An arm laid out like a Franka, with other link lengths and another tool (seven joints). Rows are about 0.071 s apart.
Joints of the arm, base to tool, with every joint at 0 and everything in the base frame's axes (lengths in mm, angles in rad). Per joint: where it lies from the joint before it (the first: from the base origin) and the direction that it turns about. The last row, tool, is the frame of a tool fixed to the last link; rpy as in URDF.
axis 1: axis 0 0 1 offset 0.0 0.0 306.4
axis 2: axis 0 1 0 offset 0.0 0.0 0.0
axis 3: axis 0 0 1 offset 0.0 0.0 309.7
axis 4: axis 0 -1 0 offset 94.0 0.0 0.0
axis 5: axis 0 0 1 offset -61.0 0.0 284.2
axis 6: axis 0 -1 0 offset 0.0 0.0 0.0
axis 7: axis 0 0 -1 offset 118.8 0.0 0.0
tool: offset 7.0 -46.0 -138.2 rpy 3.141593 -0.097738 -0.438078
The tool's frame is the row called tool.
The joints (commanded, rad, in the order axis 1, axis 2, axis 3, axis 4, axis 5, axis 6, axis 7), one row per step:
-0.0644, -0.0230, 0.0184, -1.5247, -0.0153, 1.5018, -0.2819
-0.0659, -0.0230, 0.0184, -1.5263, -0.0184, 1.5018, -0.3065
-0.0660, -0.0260, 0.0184, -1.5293, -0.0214, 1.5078, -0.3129
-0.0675, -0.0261, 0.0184, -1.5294, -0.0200, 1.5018, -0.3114
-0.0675, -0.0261, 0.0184, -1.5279, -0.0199, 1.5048, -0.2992
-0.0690, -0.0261, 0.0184, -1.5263, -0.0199, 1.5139, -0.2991
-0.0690, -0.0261, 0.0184, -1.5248, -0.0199, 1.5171, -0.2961
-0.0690, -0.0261, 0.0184, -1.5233, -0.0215, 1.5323, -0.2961
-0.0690, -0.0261, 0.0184, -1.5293, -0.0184, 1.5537, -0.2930
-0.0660, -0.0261, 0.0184, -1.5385, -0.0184, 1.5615, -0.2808
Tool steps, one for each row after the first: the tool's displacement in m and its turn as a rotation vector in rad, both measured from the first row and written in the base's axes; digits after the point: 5 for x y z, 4 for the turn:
0.00083, -0.00076, -0.00054, -0.0030, 0.0022, 0.0229
0.00096, -0.00109, 0.00069, -0.0064, -0.0035, 0.0291
-0.00005, -0.00165, -0.00020, -0.0046, 0.0024, 0.0261
-0.00007, -0.00187, 0.00084, -0.0048, -0.0024, 0.0139
0.00115, -0.00267, 0.00279, -0.0054, -0.0130, 0.0125
0.00154, -0.00274, 0.00387, -0.0057, -0.0178, 0.0095
0.00365, -0.00303, 0.00674, -0.0082, -0.0344, 0.0097
0.00607, -0.00272, 0.00715, -0.0059, -0.0500, 0.0072
0.00630, -0.00142, 0.00435, -0.0055, -0.0488, -0.0019

